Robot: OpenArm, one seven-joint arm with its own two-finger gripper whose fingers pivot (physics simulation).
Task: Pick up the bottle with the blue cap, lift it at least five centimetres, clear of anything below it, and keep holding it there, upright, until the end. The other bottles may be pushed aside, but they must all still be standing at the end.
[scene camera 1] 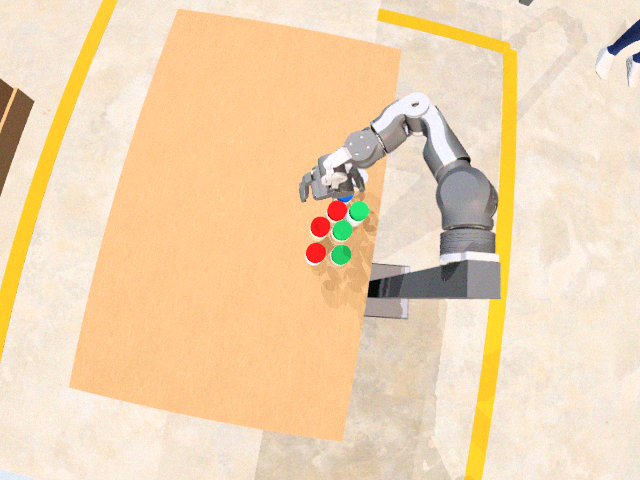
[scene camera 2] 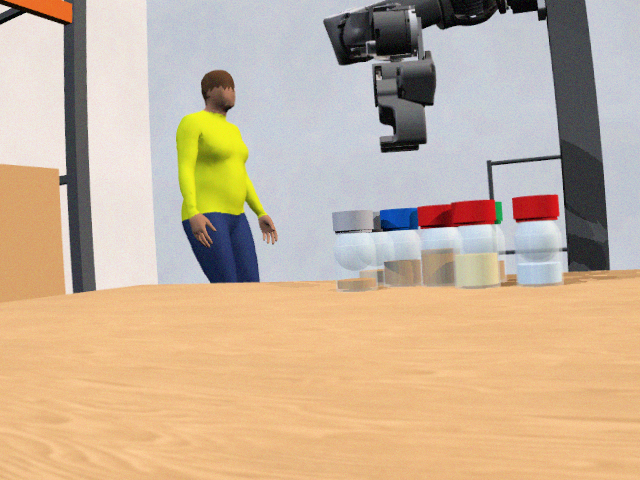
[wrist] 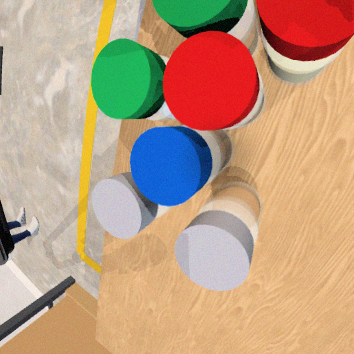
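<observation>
The blue-capped bottle stands upright on the table, its cap partly hidden under my gripper in the first scene view. My gripper is open, with its fingers apart and empty, well above the caps. A near grey-capped bottle and another grey-capped bottle stand close beside the blue one. A red-capped bottle and a green-capped bottle stand close on its other side. The fingers do not show in the wrist view.
More red-capped bottles and green-capped bottles stand upright farther along the group. The wooden table has its edge near the grey- and green-capped bottles. A person in yellow stands beyond the table.
</observation>
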